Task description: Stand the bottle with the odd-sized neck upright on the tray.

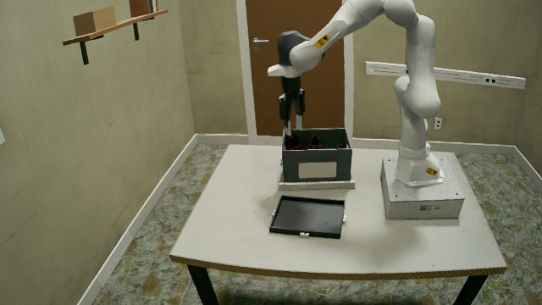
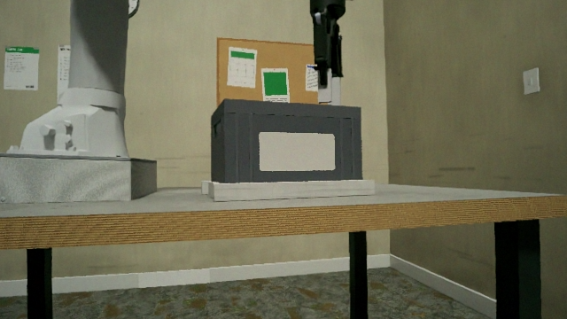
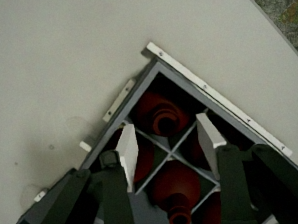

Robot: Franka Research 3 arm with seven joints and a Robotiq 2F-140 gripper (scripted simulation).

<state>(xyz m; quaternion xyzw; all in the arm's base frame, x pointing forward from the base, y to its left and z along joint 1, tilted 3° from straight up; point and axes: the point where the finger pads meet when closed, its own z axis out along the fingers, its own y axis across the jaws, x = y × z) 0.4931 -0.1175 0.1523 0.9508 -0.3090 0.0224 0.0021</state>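
The dark grey crate is 10 cm behind my hand, 3 cm to the left of it and 13 cm below it. The rest, counted from my hand: dark tray: 11 cm behind, 32 cm to the left, 20 cm below.
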